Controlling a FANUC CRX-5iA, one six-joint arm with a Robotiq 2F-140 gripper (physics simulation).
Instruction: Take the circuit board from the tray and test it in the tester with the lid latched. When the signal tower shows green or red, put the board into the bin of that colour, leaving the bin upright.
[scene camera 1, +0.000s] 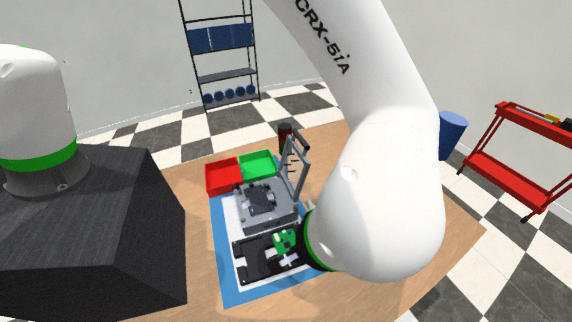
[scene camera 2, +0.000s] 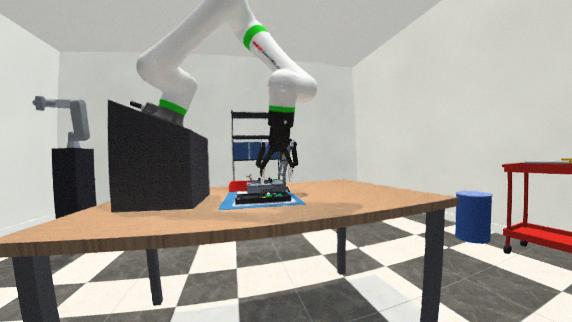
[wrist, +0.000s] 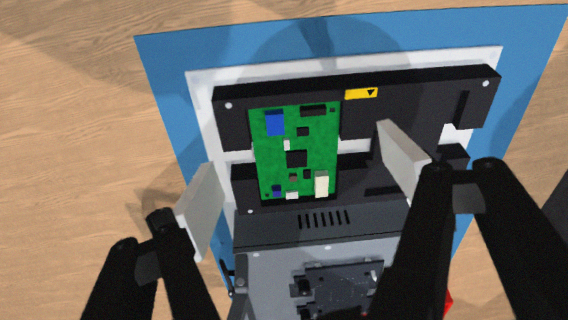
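Seen in the pictures: gripper, fingertip midpoint: (scene camera 2: 275, 182) (wrist: 297, 161); arm's base at its link origin: (scene camera 1: 52, 174).
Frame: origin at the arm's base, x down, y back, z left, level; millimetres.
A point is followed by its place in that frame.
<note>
The green circuit board (scene camera 1: 284, 241) {x 344, y -480, z -106 mm} (scene camera 2: 272, 195) {x 341, y -477, z -124 mm} (wrist: 272, 165) {x 344, y -505, z -113 mm} lies flat at one end of the black tray (scene camera 1: 250, 262) {x 346, y -366, z -137 mm} (wrist: 410, 110) {x 346, y -389, z -160 mm}. My gripper (scene camera 2: 276, 175) {x 280, y -488, z -174 mm} (wrist: 297, 161) {x 280, y -488, z -174 mm} is open and empty, above the tray and tester; its fingers stand wide on either side of the board in the wrist view, apart from it. The grey tester (scene camera 1: 270, 221) {x 314, y -457, z -41 mm} (scene camera 2: 265, 188) {x 321, y -453, z -43 mm} (wrist: 275, 265) {x 304, y -511, z -12 mm} is beside the tray, its lid (scene camera 1: 302, 181) {x 184, y -564, z -27 mm} raised upright. The signal tower (scene camera 1: 284, 132) {x 116, y -565, z 127 mm} stands behind the lid, dark at the top, with no clearly lit lamp. The red bin (scene camera 1: 223, 175) {x 358, y -328, z 267 mm} and green bin (scene camera 1: 257, 166) {x 358, y -481, z 272 mm} stand upright.
A blue mat (scene camera 1: 217, 235) {x 362, y -277, z -10 mm} (wrist: 165, 60) {x 362, y -578, z -211 mm} lies under the tray and tester on the wooden table (scene camera 1: 192, 220) {x 364, y -191, z 77 mm} (scene camera 2: 380, 200) {x 364, y -887, z -278 mm}. The black pedestal (scene camera 1: 155, 240) {x 184, y -167, z -93 mm} (scene camera 2: 150, 160) {x 176, y -20, z -203 mm} stands left. A blue barrel (scene camera 1: 450, 135) (scene camera 2: 473, 217) and red cart (scene camera 1: 510, 175) (scene camera 2: 540, 236) stand on the floor beyond.
</note>
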